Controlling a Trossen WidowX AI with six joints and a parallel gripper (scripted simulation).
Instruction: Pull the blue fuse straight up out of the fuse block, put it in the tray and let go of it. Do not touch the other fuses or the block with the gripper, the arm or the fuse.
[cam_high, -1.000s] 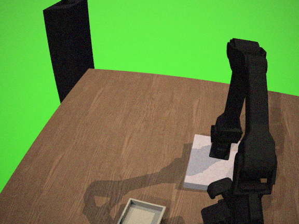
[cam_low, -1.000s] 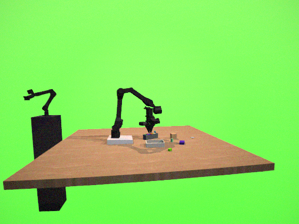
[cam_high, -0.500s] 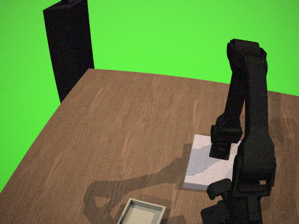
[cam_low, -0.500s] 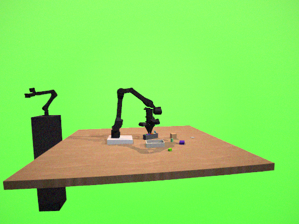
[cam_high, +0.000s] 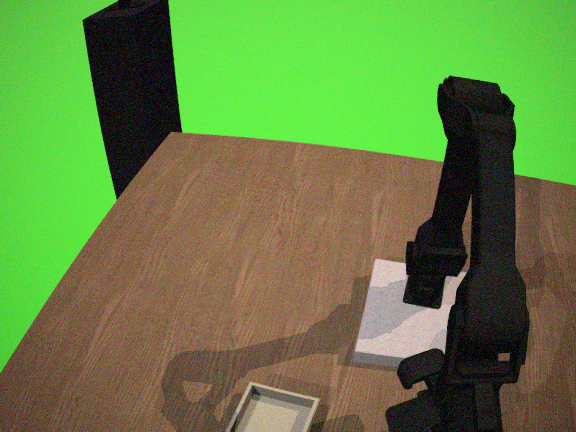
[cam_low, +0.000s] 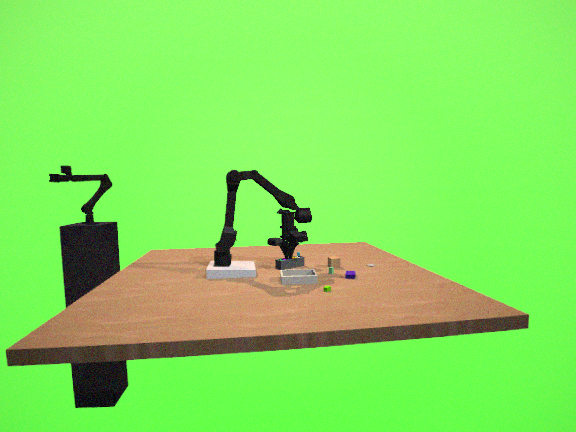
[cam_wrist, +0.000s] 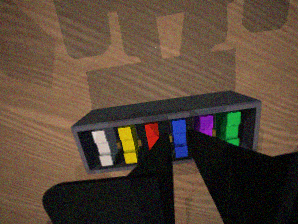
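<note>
Now: the blue fuse 1 cm below my gripper tip. The rest, counted from my gripper tip: red fuse: 1 cm ahead, 1 cm to the left, 1 cm below; then purple fuse: 2 cm behind, 1 cm to the right, 1 cm below; then tan cube: 20 cm ahead, 2 cm to the right, 2 cm below.
</note>
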